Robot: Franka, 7 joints.
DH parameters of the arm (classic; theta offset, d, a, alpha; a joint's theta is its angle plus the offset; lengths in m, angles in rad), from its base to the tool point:
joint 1: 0 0.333 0 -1.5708
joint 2: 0 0 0 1.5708
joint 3: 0 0.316 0.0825 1.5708
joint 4: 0 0 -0.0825 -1.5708
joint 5: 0 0.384 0 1.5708
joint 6: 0 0 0.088 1.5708
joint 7: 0 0.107 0 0
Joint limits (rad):
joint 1: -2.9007..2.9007
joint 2: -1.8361..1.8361
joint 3: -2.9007..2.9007
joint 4: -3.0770..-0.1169
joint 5: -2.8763..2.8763
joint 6: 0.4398..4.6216
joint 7: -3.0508..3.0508
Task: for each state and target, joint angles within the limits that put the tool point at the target. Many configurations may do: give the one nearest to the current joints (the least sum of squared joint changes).
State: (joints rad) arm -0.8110 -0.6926 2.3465 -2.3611 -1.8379 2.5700 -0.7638
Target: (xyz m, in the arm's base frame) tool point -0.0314 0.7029 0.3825
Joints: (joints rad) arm -0.8285 -0.6220 2.2987 -1.6523 -1.8296 2.4900 -0.7638
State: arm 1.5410 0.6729 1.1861 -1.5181 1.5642 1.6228 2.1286
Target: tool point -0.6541 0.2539 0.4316
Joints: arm 1.8772 0.9189 1.0867 -1.5515 1.5840 1.7647 2.1286
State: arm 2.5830 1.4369 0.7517 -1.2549 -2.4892 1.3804 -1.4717
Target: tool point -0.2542 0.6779 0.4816
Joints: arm 1.8586 0.8816 0.4365 -1.0837 -2.3429 0.8492 -1.4717
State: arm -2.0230 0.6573 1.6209 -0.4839 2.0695 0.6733 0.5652
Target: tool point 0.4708 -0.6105 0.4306
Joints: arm -1.3459 1.4477 1.2487 -0.8642 2.1385 1.1547 0.5652
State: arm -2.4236 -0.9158 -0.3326 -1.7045 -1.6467 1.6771 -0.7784
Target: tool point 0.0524 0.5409 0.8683
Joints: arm -2.4269 -1.2319 -0.6125 -1.2805 -1.7422 1.7213 -0.7784
